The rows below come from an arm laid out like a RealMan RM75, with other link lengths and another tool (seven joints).
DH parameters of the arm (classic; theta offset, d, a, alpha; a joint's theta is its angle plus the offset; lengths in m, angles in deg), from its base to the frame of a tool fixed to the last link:
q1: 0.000 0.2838 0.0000 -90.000
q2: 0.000 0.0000 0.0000 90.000
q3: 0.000 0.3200 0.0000 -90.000
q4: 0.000 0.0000 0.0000 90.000
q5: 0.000 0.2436 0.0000 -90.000
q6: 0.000 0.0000 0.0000 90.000
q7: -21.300 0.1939 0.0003 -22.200
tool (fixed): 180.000 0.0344 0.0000 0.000
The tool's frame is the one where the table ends.
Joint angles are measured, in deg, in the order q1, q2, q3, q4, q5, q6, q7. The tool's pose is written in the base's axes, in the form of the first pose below.
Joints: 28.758, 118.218, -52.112, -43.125, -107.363, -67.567, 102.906
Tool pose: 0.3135, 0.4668, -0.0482, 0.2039, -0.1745, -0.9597, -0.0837
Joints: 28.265, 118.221, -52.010, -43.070, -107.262, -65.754, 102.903
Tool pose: 0.3218, 0.4695, -0.0455, 0.2001, -0.1834, -0.9573, -0.0997
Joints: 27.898, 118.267, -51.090, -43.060, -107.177, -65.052, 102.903
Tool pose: 0.3274, 0.4710, -0.0412, 0.2028, -0.1910, -0.9539, -0.1119
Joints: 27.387, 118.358, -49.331, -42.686, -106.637, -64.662, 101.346
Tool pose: 0.3349, 0.4714, -0.0351, 0.2077, -0.1927, -0.9504, -0.1284
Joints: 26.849, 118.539, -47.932, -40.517, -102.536, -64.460, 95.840
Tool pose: 0.3376, 0.4707, -0.0325, 0.2258, -0.1769, -0.9464, -0.1486
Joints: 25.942, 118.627, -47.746, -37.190, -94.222, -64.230, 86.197
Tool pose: 0.3376, 0.4703, -0.0285, 0.2504, -0.1416, -0.9401, -0.1829
